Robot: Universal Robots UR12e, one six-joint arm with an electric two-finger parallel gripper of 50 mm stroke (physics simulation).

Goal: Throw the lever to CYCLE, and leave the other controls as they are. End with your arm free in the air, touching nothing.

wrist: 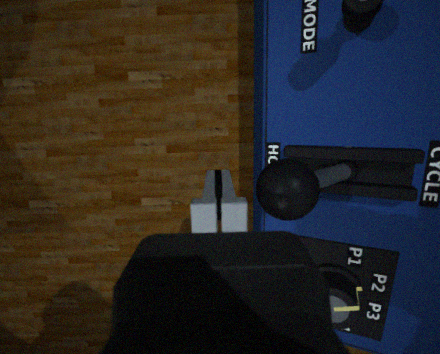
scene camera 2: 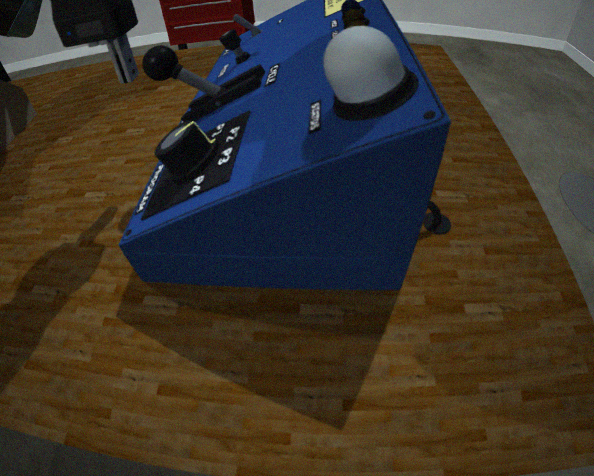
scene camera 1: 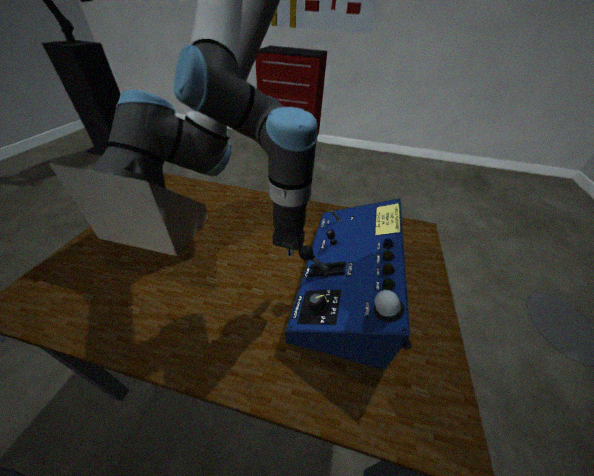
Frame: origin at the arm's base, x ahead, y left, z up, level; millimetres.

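Seen in the pictures: gripper, fingertip midpoint: (wrist: 218, 184) (scene camera 2: 130, 79) (scene camera 1: 290, 253); arm's base, origin of the base link: (scene camera 1: 130, 183).
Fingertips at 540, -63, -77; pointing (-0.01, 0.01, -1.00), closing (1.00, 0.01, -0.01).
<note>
Offsets run from my fingertips to a thing's top centre, as dx, dy, dz. "pt": to the spot under its first point.
The lever's black ball knob (scene camera 1: 306, 252) (scene camera 2: 160, 63) (wrist: 287, 189) leans to the end of its slot @(pt +145, -18, -11) (scene camera 2: 247, 82) (wrist: 395, 172) away from the CYCLE label @(pt +168, +0, -11) (scene camera 1: 349, 269) (scene camera 2: 272, 74) (wrist: 431, 174), over the panel's low edge. The lever sits on the blue sloped control panel (scene camera 1: 350, 345) (scene camera 2: 300, 215) (wrist: 325, 110). My gripper (scene camera 1: 290, 252) (scene camera 2: 127, 80) (wrist: 218, 184) is shut and empty, fingers together. It points down beside the ball on the low-edge side, over the wooden table, with a gap to the ball in the wrist view.
The PROGRAM knob @(+105, -119, +0) (scene camera 1: 316, 300) (scene camera 2: 182, 147) (wrist: 339, 306) is on one side of the lever, the MODE switch @(+103, +121, +7) (scene camera 1: 330, 234) (scene camera 2: 231, 40) (wrist: 361, 10) on the other. A white STATUS dome @(pt +248, -146, +72) (scene camera 1: 387, 304) (scene camera 2: 364, 62) stands on the high side. A grey box (scene camera 1: 115, 210) stands near the arm's base.
</note>
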